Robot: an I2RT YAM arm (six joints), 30 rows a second.
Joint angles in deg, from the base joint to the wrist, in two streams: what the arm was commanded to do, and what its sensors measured. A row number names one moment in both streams.
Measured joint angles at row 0: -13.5, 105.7, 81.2, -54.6, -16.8, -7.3
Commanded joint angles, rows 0 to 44: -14.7, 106.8, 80.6, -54.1, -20.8, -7.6; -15.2, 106.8, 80.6, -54.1, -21.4, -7.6; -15.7, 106.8, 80.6, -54.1, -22.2, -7.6; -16.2, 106.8, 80.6, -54.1, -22.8, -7.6; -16.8, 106.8, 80.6, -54.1, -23.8, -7.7; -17.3, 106.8, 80.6, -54.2, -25.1, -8.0; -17.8, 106.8, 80.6, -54.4, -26.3, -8.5; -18.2, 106.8, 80.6, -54.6, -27.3, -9.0; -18.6, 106.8, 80.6, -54.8, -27.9, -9.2; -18.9, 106.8, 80.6, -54.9, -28.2, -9.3; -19.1, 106.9, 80.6, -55.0, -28.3, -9.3; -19.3, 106.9, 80.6, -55.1, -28.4, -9.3; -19.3, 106.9, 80.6, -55.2, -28.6, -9.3; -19.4, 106.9, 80.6, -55.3, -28.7, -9.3; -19.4, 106.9, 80.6, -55.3, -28.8, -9.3; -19.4, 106.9, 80.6, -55.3, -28.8, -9.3; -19.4, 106.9, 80.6, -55.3, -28.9, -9.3; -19.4, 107.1, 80.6, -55.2, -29.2, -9.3; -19.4, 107.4, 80.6, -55.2, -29.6, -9.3; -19.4, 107.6, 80.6, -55.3, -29.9, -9.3; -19.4, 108.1, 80.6, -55.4, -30.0, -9.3; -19.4, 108.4, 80.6, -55.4, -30.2, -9.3; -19.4, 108.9, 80.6, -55.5, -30.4, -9.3; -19.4, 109.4, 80.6, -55.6, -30.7, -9.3; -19.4, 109.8, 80.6, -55.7, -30.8, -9.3; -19.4, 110.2, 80.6, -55.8, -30.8, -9.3; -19.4, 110.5, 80.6, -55.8, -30.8, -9.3; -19.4, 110.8, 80.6, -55.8, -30.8, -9.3; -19.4, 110.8, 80.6, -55.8, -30.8, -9.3; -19.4, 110.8, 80.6, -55.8, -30.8, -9.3; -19.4, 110.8, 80.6, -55.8, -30.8, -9.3; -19.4, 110.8, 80.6, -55.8, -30.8, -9.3; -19.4, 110.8, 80.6, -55.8, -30.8, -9.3; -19.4, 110.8, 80.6, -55.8, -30.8, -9.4; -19.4, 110.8, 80.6, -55.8, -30.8, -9.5; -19.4, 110.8, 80.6, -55.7, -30.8, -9.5; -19.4, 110.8, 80.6, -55.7, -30.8, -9.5; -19.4, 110.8, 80.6, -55.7, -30.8, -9.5; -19.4, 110.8, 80.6, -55.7, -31.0, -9.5; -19.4, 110.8, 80.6, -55.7, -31.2, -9.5; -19.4, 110.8, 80.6, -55.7, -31.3, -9.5; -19.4, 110.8, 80.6, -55.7, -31.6, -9.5; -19.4, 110.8, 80.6, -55.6, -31.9, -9.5; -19.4, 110.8, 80.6, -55.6, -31.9, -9.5; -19.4, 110.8, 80.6, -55.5, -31.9, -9.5
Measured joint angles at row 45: -19.5, 109.4, 81.2, -56.1, -30.2, -9.1
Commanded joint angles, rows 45 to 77: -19.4, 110.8, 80.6, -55.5, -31.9, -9.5; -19.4, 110.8, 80.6, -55.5, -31.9, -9.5; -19.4, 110.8, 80.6, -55.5, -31.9, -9.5; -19.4, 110.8, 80.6, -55.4, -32.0, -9.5; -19.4, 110.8, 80.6, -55.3, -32.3, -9.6; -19.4, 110.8, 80.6, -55.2, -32.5, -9.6; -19.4, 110.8, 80.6, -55.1, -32.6, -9.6; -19.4, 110.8, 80.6, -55.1, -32.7, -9.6; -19.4, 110.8, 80.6, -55.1, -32.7, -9.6; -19.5, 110.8, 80.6, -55.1, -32.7, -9.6; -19.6, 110.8, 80.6, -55.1, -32.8, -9.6; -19.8, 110.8, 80.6, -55.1, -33.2, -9.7; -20.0, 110.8, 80.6, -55.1, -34.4, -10.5; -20.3, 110.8, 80.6, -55.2, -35.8, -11.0; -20.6, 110.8, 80.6, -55.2, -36.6, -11.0; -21.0, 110.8, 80.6, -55.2, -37.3, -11.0; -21.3, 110.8, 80.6, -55.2, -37.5, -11.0; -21.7, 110.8, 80.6, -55.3, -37.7, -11.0; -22.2, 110.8, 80.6, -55.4, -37.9, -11.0; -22.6, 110.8, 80.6, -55.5, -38.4, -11.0; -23.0, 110.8, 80.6, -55.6, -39.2, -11.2; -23.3, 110.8, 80.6, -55.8, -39.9, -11.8; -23.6, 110.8, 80.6, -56.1, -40.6, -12.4; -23.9, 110.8, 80.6, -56.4, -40.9, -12.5; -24.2, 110.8, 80.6, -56.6, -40.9, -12.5; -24.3, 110.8, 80.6, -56.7, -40.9, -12.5; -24.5, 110.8, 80.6, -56.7, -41.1, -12.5; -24.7, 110.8, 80.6, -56.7, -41.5, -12.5; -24.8, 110.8, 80.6, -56.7, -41.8, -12.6; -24.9, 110.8, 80.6, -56.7, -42.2, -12.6; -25.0, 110.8, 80.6, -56.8, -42.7, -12.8; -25.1, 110.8, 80.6, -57.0, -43.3, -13.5; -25.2, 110.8, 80.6, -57.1, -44.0, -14.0
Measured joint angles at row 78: -24.7, 110.4, 80.9, -57.0, -39.9, -11.9
